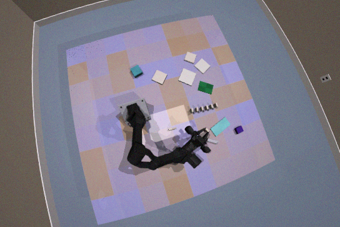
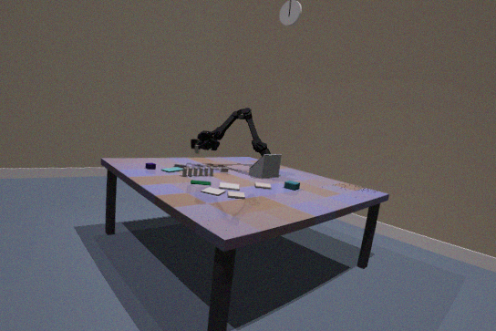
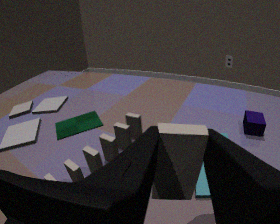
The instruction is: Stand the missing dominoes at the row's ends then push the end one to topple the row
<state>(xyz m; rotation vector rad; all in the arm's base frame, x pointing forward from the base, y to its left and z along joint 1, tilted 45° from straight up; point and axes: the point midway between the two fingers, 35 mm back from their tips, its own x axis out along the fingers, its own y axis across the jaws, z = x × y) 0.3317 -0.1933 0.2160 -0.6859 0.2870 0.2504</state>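
Right now the teal plate is 150 mm below my gripper tip, 140 mm ahead of it and 30 mm to the right of it. From my gripper tip the other things lie so: green plate (270 mm to the left, 160 mm ahead, 150 mm below); then teal block (550 mm to the left, 270 mm behind, 130 mm below); then purple cube (250 mm ahead, 130 mm below, 100 mm to the right).
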